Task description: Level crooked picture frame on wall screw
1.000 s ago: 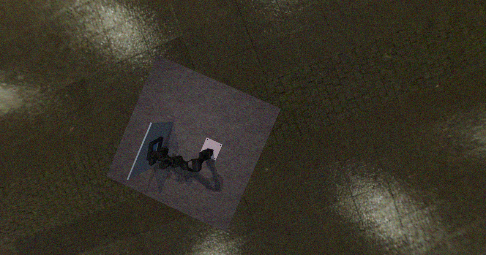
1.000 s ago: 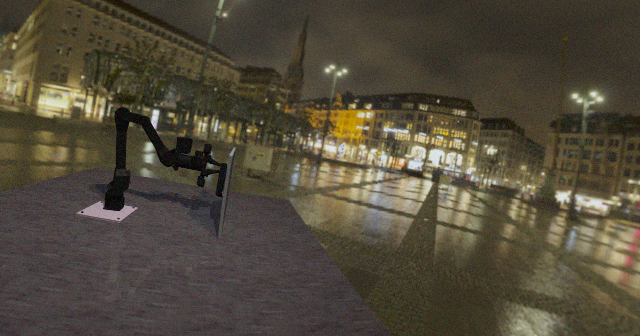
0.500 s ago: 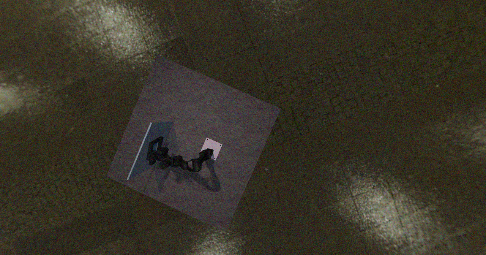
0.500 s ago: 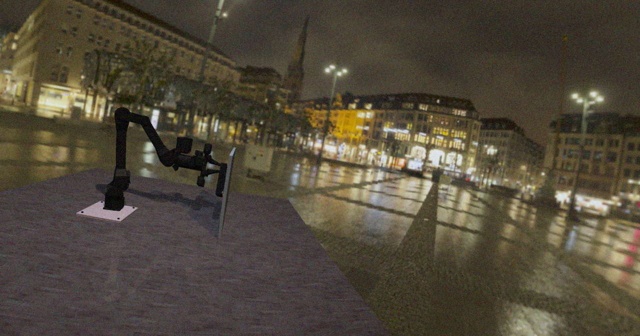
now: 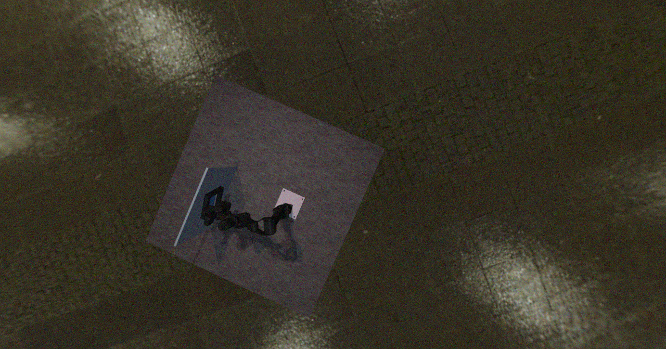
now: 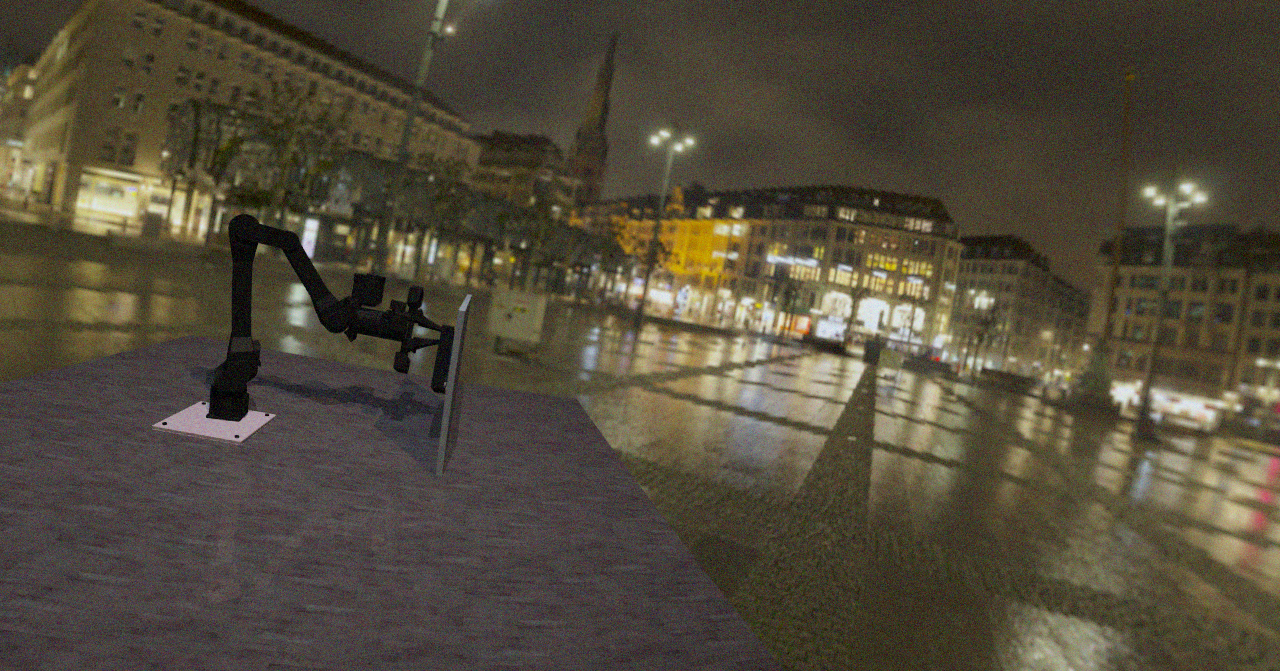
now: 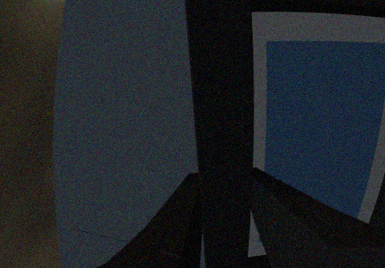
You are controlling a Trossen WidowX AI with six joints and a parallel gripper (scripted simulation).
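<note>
Right now my gripper tip is 10 mm short of the picture frame, 20 mm to the left of it and 50 mm above it. Also, from my gripper tip: wall panel: 20 mm ahead, 10 mm to the right, 70 mm below.
</note>
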